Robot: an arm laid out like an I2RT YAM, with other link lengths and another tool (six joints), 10 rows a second.
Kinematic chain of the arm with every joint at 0, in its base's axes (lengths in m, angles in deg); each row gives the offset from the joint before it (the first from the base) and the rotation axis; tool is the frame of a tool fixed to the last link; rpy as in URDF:
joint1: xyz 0 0 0.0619 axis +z
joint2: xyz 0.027 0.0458 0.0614 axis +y
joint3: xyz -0.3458 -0.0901 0 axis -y
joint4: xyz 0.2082 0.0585 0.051 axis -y
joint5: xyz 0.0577 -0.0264 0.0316 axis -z
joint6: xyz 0.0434 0 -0.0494 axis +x
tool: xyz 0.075 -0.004 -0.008 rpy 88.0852 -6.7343 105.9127
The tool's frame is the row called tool.
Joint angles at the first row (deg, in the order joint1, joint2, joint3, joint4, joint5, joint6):
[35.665, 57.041, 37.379, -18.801, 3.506, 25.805]
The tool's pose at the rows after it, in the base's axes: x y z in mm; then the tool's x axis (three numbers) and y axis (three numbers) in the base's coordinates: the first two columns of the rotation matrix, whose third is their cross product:
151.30 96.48 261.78 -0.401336 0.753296 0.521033 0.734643 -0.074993 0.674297
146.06 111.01 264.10 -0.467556 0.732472 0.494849 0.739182 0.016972 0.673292
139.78 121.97 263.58 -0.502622 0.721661 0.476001 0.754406 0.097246 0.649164
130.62 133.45 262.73 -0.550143 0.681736 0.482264 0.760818 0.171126 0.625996
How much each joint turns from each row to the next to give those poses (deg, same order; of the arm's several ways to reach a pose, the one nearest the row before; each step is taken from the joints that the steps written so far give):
[3.746, 1.871, 1.469, -1.472, 0.868, -1.077]
[5.254, 1.389, 1.614, -1.667, 0.989, -1.079]
[4.205, 1.760, 1.757, -2.995, 0.637, -0.182]
[3.416, 0.997, 0.828, -1.360, -1.676, -0.560]

